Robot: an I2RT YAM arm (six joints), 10 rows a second.
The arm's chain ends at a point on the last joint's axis. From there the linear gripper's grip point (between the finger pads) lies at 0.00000 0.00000 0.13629 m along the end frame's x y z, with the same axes.
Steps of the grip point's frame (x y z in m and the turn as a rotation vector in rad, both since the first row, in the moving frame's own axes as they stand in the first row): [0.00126 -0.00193 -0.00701 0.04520 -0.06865 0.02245]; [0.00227 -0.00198 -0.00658 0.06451 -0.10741 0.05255]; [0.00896 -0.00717 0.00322 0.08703 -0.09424 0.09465]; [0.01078 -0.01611 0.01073 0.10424 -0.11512 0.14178]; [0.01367 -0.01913 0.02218 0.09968 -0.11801 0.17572]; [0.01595 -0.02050 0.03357 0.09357 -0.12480 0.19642]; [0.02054 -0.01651 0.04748 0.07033 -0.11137 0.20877]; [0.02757 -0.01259 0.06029 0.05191 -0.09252 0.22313]
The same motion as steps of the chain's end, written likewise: [0.01054 0.00433 -0.00655 0.04520 -0.06865 0.02245]; [0.01663 0.00717 -0.00551 0.06451 -0.10741 0.05255]; [0.02119 0.00525 0.00434 0.08703 -0.09424 0.09465]; [0.02535 -0.00090 0.01237 0.10424 -0.11512 0.14178]; [0.02842 -0.00426 0.02380 0.09968 -0.11801 0.17572]; [0.03154 -0.00622 0.03522 0.09357 -0.12480 0.19642]; [0.03457 -0.00545 0.04866 0.07033 -0.11137 0.20877]; [0.03927 -0.00419 0.06105 0.05191 -0.09252 0.22313]
